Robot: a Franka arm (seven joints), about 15 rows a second.
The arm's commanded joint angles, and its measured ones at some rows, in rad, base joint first. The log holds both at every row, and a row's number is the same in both.
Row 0, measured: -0.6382, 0.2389, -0.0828, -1.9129, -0.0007, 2.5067, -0.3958
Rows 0 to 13, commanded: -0.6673, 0.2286, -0.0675, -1.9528, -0.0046, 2.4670, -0.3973; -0.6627, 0.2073, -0.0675, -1.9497, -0.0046, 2.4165, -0.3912; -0.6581, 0.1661, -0.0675, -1.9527, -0.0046, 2.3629, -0.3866; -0.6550, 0.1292, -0.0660, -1.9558, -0.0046, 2.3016, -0.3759; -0.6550, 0.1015, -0.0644, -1.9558, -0.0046, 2.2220, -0.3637; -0.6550, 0.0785, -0.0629, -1.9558, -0.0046, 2.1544, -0.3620; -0.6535, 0.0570, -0.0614, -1.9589, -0.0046, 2.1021, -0.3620; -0.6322, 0.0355, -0.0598, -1.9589, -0.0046, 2.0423, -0.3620; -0.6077, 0.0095, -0.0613, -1.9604, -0.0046, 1.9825, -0.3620; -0.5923, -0.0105, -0.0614, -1.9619, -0.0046, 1.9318, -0.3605; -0.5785, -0.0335, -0.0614, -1.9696, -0.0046, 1.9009, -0.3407; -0.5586, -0.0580, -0.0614, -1.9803, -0.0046, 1.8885, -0.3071; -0.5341, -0.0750, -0.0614, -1.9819, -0.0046, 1.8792, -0.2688; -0.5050, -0.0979, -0.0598, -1.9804, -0.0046, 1.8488, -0.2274
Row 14, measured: -0.5531, -0.0275, -0.0600, -1.9365, -0.0008, 1.8860, -0.3020
